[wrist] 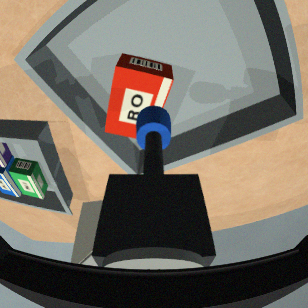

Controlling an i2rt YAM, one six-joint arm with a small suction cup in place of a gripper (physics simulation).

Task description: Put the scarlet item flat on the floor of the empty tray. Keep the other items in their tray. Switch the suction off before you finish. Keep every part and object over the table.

Labels:
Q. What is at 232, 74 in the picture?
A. A grey tray.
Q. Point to my suction cup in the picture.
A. At 152, 117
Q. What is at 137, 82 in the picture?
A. A scarlet box.

